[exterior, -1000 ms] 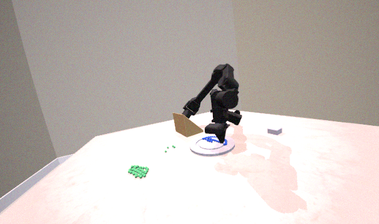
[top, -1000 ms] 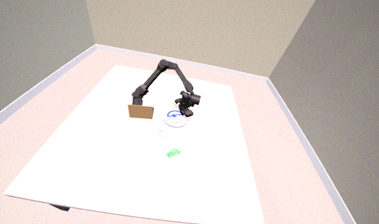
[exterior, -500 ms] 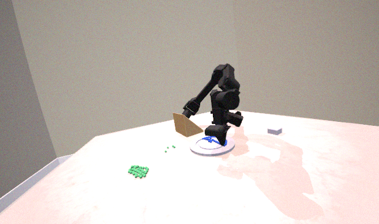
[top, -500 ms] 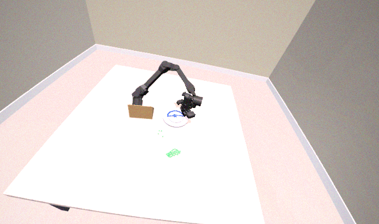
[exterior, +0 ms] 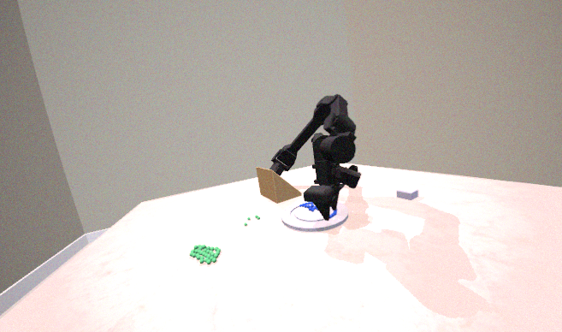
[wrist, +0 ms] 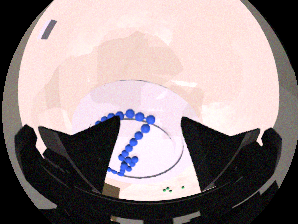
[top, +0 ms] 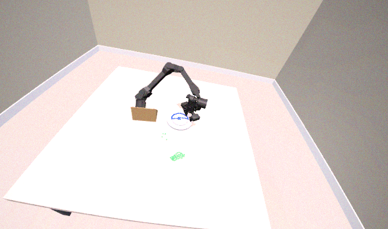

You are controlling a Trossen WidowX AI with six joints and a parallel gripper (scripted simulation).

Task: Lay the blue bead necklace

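Now: gripper tip 60 mm past the round white bead board, 10 mm to the left of it and 10 mm above it. From my gripper tip the other things lie so: small grey block (40 mm ahead, 280 mm to the left, 10 mm below).
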